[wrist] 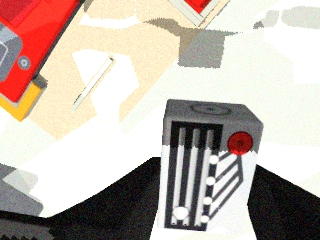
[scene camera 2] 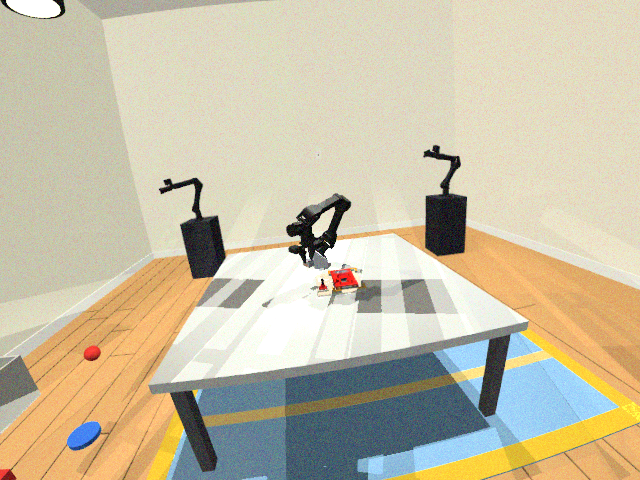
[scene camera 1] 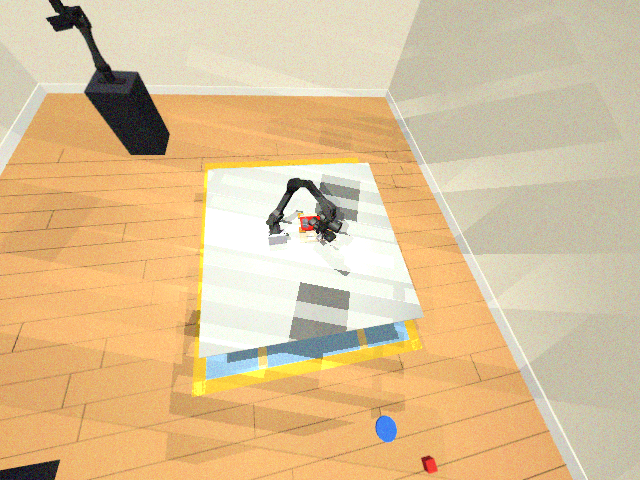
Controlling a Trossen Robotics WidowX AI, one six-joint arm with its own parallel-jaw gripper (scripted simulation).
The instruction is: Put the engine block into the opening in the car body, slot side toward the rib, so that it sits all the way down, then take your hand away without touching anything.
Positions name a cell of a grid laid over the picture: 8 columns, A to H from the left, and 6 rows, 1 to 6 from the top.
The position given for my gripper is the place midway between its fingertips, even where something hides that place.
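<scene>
An engine block (wrist: F4) is held in my gripper (wrist: F5).
</scene>
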